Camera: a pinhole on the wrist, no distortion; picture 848 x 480 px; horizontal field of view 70.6 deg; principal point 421.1 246.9 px. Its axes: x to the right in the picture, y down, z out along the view. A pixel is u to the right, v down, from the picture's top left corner.
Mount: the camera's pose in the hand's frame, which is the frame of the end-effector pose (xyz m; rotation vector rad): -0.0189 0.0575 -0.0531 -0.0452 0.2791 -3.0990
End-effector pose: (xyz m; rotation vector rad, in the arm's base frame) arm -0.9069 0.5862 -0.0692 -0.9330 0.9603 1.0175
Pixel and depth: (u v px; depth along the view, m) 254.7 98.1 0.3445
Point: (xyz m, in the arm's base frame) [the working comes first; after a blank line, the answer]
In the camera's frame: -0.0957 -0.0856 0.3445

-0.9085 0.9076 -0.0751
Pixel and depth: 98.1 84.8 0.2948
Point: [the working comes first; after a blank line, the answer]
In the camera's frame: -0.1590 -0.0798 0.2948

-0.9092 0.8761 -0.1493
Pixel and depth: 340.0 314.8 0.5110
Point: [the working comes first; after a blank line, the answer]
In the camera's frame: -0.0692 0.0579 0.5110

-0.7219 0.9899 0.0111
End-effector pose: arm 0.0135 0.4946 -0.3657 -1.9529 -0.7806 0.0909
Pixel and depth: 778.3 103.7 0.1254
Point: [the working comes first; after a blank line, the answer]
In the camera's frame: 0.0748 -0.0300 0.1254

-0.0574 0.4855 -0.4796
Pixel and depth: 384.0 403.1 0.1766
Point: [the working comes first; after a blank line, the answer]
In the camera's frame: -0.0109 0.0461 0.1766

-0.0391 0.5864 -0.4072
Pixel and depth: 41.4 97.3 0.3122
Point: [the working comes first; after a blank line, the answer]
In the camera's frame: -0.1980 -0.0780 0.3122

0.1021 0.7762 -0.5203
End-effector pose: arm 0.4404 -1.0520 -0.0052 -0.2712 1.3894 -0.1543
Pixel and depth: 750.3 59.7 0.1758
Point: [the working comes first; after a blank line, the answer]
In the camera's frame: 0.0966 -0.0550 0.1758

0.5466 -0.9355 0.0995
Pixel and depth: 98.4 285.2 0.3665
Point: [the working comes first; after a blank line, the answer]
In the camera's frame: -0.1975 0.0234 0.3665

0.7683 -1.0969 -0.1325
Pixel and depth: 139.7 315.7 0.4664
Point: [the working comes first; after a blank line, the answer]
In the camera's frame: -0.2192 0.0536 0.4664

0.8659 -1.1395 -0.1293
